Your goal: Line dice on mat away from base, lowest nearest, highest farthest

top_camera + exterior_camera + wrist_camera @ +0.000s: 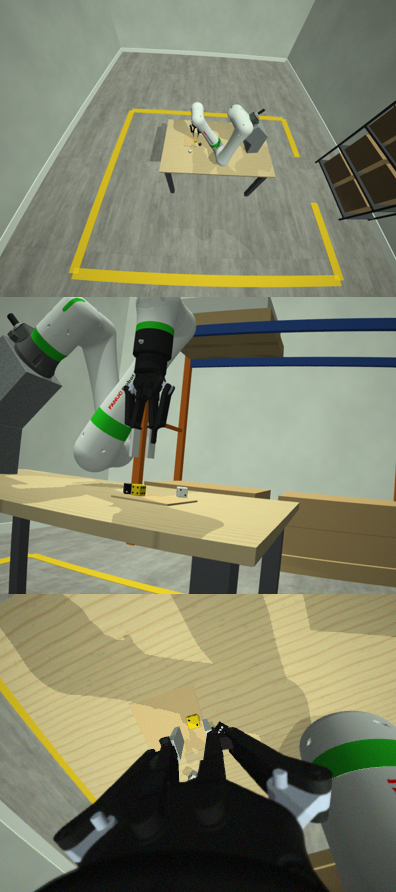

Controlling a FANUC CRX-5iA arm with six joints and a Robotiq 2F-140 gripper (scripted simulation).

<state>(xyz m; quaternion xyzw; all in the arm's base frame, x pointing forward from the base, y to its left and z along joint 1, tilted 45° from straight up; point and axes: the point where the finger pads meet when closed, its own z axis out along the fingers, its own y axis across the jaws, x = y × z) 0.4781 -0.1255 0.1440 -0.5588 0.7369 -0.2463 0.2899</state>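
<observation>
Now: the white die 80 mm ahead of my hand, 120 mm to the left of it and 110 mm below it. From my hand the other things lie so: black die: 40 mm behind, 50 mm to the left, 110 mm below; tan mat: 50 mm ahead, 10 mm to the right, 120 mm below; yellow die: 110 mm below.
</observation>
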